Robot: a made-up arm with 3 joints. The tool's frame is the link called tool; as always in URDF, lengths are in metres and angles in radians.
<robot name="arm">
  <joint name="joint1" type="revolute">
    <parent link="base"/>
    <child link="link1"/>
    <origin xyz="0.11 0.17 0.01" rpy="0 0 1.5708"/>
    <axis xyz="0 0 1"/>
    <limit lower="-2.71" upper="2.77" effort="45" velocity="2.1"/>
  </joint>
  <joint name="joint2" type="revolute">
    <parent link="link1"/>
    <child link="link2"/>
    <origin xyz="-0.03 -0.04 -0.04" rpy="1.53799 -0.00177 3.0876"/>
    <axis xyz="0 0 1"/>
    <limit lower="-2.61" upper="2.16" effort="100" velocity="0.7"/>
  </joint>
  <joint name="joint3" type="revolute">
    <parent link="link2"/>
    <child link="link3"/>
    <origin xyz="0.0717 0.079 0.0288" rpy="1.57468 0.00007 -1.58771"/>
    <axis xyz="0 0 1"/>
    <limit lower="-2.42" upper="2.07" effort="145" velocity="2.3"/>
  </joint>
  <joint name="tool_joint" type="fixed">
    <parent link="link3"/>
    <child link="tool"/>
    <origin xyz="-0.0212 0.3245 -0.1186" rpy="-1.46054 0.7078 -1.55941"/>
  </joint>
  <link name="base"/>
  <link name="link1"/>
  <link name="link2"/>
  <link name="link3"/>
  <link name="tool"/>
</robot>
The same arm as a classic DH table. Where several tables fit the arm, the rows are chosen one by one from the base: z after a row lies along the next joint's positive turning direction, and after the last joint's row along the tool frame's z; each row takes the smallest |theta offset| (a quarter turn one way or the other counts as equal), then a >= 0, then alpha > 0; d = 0 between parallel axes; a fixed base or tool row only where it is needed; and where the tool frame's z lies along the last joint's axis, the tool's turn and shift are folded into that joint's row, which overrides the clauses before.
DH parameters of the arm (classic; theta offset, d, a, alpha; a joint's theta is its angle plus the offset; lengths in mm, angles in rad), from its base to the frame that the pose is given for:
base (fixed): 0.9965 0 202.5 0
joint1: 0.5202 -28.6 -27.8 -1.538
joint2: 1.5557 -13.1 -80.2 1.5747
joint3: 1.5103 -185.5 322.6 1.4871
tool (fixed): -2.4308 -40.9 0 0
Joint limits (rad, base to tool): -2.71..2.77 -2.61..2.16 -2.42..2.07

